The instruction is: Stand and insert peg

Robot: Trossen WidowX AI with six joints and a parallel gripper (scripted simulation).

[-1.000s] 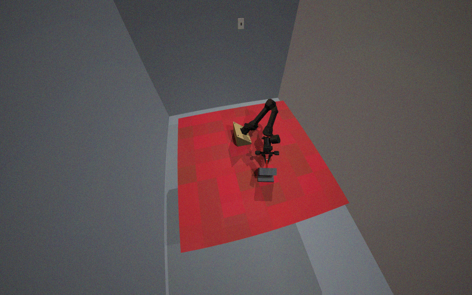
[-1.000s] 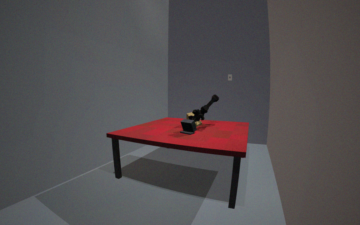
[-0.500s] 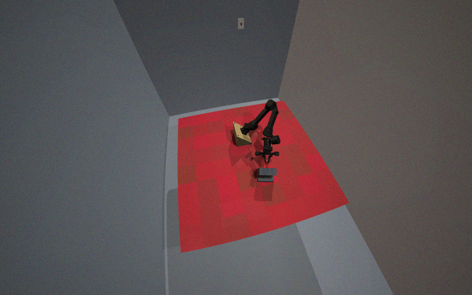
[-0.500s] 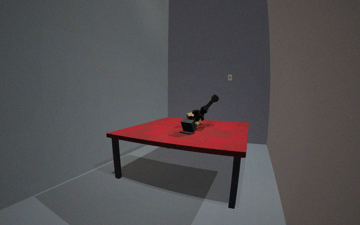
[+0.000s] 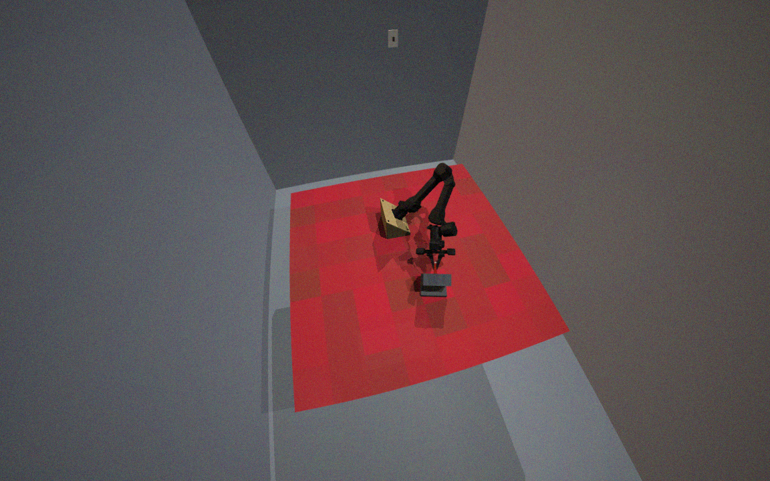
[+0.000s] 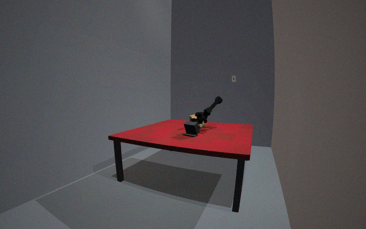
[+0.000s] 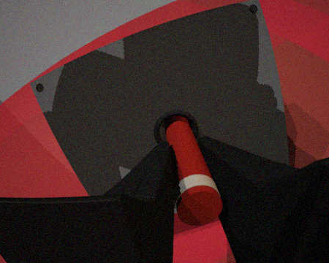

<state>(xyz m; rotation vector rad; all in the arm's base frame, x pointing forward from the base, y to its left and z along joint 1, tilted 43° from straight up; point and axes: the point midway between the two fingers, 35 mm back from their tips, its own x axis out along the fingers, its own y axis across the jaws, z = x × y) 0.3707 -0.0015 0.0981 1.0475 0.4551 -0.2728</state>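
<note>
My gripper tip is now 4 cm short of the grey sloped panel, 2 cm above it and 1 cm to the left of it. From my gripper tip the other things lie so: red peg (1 cm to the left, 1 cm behind, 1 cm above).
</note>
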